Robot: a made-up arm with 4 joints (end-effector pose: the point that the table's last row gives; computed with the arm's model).
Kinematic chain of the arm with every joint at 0, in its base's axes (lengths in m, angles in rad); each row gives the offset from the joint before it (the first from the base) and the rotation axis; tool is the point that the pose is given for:
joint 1: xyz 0 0 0.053 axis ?
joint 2: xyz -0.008 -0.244 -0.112 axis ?
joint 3: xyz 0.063 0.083 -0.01 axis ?
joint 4: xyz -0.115 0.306 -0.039 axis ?
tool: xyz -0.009 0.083 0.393
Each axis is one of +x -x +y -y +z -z.
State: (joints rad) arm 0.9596 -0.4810 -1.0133 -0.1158
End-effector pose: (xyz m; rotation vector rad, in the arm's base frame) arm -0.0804 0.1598 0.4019 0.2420 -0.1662 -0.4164
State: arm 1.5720 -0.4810 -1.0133 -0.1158
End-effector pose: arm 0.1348 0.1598 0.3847 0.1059 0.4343 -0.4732
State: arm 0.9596 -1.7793 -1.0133 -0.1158
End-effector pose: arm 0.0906 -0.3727 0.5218 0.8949 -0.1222 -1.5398
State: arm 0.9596 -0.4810 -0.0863 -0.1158
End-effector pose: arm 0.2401 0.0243 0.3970 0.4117 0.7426 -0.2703
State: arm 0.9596 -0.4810 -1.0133 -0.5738
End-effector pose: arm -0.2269 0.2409 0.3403 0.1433 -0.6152 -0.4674
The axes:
joint 1: +y
joint 2: -x
joint 3: +y
joint 4: +y

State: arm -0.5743 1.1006 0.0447 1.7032
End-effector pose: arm 0.5895 -0.1230 -0.2564 -0.4623 1.0473 -1.0644
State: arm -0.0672 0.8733 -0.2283 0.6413
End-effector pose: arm 0.1204 0.2811 -0.2273 -0.8523 0.3235 -0.2087
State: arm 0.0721 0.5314 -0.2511 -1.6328
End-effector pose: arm -0.4548 0.0585 -0.4443 -0.3407 -1.7638 0.5058
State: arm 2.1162 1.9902 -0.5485 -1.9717
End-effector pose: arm -0.1886 -0.8271 0.4531 1.3592 -0.2604 1.4666
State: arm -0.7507 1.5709 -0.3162 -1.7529
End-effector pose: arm 0.1182 -0.5226 -0.6353 -1.6397 -2.0474 1.2705
